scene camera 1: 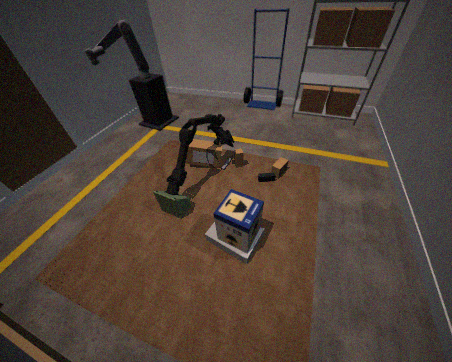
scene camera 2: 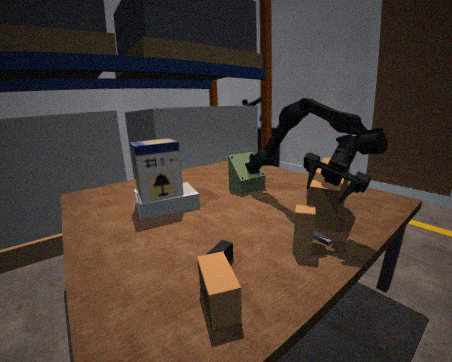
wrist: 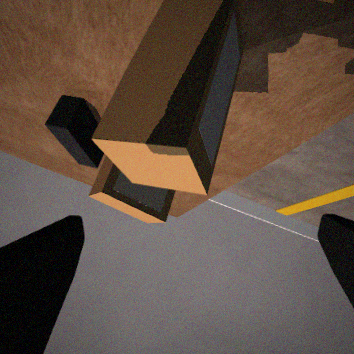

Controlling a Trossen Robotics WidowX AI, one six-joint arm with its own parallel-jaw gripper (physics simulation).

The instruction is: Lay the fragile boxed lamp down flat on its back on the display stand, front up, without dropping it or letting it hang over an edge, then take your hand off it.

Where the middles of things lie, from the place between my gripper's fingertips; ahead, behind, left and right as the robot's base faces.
I see the black block (wrist: 72, 123) 29 cm ahead of my hand, 14 cm below it and 8 cm to the right of it. Also, from my hand: stand (scene camera 2: 190, 200) (57 cm to the right, 30 cm ahead, 13 cm below).
